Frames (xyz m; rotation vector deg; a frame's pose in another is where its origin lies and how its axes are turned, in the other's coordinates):
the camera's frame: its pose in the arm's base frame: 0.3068 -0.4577 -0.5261 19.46 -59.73 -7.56
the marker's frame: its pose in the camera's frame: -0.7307 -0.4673 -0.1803 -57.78 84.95 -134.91
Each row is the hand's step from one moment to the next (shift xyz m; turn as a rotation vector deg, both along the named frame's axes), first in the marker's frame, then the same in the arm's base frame.
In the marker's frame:
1: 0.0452 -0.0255 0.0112 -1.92 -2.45 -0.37
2: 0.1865 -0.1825 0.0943 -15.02 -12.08 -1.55
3: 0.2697 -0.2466 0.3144 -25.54 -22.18 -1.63
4: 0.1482 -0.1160 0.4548 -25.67 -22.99 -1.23
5: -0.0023 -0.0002 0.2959 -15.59 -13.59 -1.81
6: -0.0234 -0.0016 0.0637 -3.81 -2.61 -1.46
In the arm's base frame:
1: -0.0490 -0.0202 -0.0035 -0.25 1.55 2.71
2: -0.2476 -0.1100 0.0598 2.89 9.34 16.69
3: -0.3254 -0.3250 0.1447 3.94 15.33 29.94
4: -0.1322 -0.4397 0.1773 3.54 15.19 30.75
5: 0.0368 -0.2686 0.1187 2.27 10.11 17.99
6: 0.0238 -0.0495 0.0399 0.91 3.24 3.49

